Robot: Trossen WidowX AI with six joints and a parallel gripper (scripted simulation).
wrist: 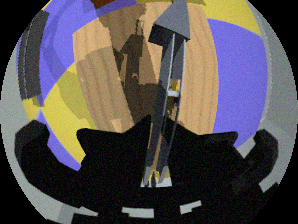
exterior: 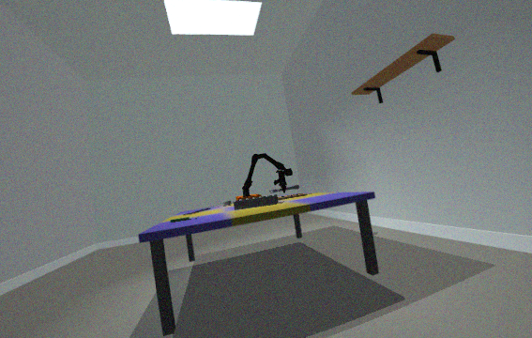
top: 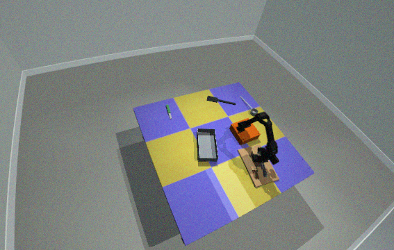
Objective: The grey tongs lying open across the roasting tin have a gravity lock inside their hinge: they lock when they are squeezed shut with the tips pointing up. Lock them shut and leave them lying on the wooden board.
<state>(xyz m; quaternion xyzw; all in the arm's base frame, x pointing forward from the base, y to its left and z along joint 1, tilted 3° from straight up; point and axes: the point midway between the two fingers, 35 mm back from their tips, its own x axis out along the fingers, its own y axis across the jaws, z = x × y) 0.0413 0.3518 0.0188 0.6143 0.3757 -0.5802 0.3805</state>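
The wooden board lies 40 mm below my gripper tip. Round my gripper tip: black spatula 800 mm to the right, 100 mm behind, 40 mm below; then dark roasting tin 360 mm to the right, 320 mm ahead, 20 mm below.
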